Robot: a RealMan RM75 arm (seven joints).
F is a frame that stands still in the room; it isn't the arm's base.
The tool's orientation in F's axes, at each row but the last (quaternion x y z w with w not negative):
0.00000 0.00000 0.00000 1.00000
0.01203 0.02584 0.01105 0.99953
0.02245 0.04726 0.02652 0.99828
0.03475 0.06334 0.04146 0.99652
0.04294 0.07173 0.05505 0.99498
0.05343 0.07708 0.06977 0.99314
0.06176 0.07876 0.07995 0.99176
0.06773 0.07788 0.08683 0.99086
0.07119 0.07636 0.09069 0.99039
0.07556 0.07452 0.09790 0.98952
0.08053 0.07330 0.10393 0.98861
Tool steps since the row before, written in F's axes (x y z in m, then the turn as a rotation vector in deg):
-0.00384 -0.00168 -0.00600 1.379 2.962 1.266
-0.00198 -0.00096 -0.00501 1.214 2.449 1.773
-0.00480 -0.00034 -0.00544 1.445 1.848 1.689
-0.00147 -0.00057 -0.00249 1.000 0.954 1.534
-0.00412 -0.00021 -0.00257 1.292 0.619 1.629
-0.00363 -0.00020 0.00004 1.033 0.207 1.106
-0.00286 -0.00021 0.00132 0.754 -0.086 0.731
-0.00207 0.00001 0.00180 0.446 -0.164 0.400
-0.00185 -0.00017 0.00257 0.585 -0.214 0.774
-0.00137 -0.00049 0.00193 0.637 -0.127 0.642
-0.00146 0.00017 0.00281 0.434 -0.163 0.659
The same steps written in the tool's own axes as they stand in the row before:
-0.00384 -0.00168 -0.00600 1.379 2.962 1.266
-0.00174 -0.00104 -0.00508 1.177 2.465 1.776
-0.00428 -0.00035 -0.00585 1.381 1.850 1.740
-0.00120 -0.00064 -0.00262 0.882 0.984 1.586
-0.00372 -0.00002 -0.00313 1.118 0.631 1.749
-0.00359 0.00028 -0.00052 0.880 0.198 1.233
-0.00302 0.00040 0.00084 0.614 -0.098 0.851
-0.00227 0.00061 0.00142 0.347 -0.173 0.485
-0.00219 0.00054 0.00223 0.421 -0.187 0.880
-0.00169 0.00009 0.00173 0.506 -0.134 0.748
-0.00174 0.00094 0.00248 0.300 -0.126 0.737

